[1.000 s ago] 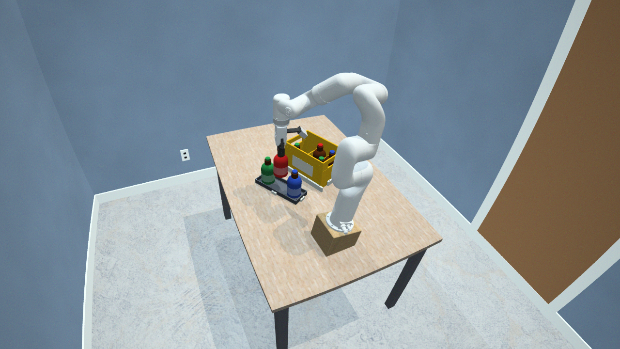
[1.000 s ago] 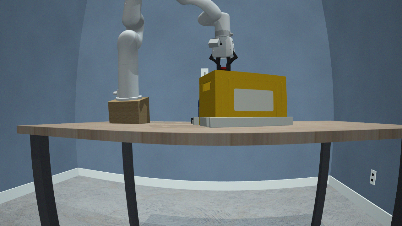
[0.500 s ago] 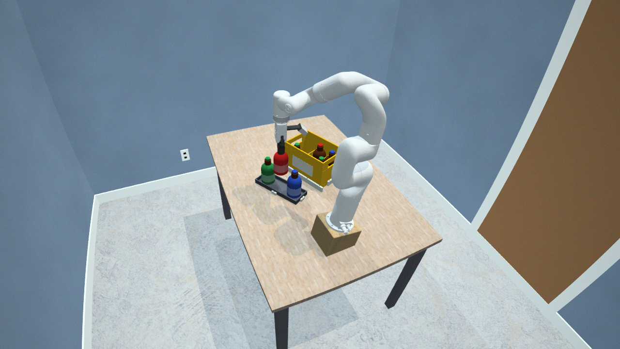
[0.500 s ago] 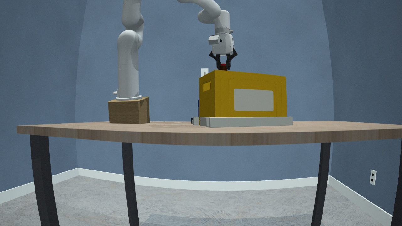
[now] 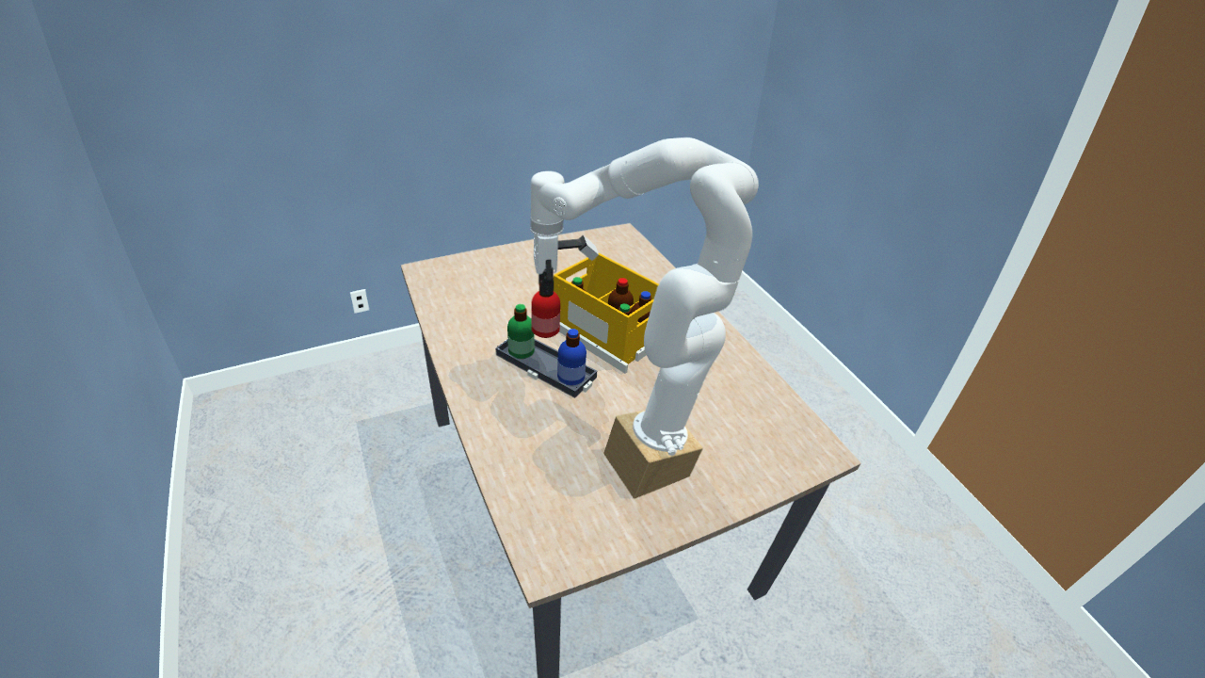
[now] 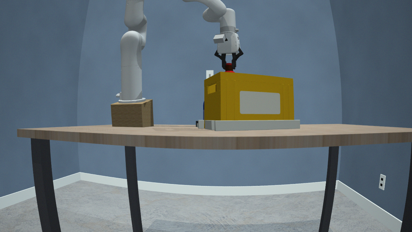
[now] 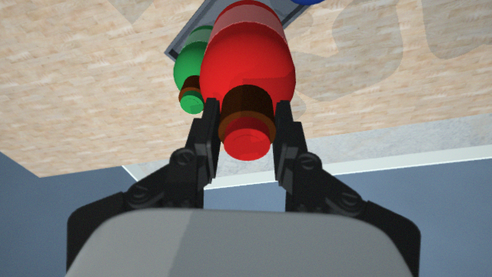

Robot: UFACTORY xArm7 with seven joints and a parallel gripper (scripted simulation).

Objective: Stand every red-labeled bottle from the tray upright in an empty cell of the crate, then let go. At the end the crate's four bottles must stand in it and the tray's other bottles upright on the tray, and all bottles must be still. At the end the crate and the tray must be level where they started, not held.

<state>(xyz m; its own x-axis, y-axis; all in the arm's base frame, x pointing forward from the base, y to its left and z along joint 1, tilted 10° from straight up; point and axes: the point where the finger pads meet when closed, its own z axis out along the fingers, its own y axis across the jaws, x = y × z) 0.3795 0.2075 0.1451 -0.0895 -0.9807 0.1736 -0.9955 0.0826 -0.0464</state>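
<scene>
The red-labeled bottle lies 70 mm below my hand. Also, from my hand: blue bottle: 190 mm below, 60 mm to the right, 60 mm behind; then green-labeled bottle: 190 mm below, 70 mm ahead, 50 mm to the left; then dark tray: 260 mm below.
</scene>
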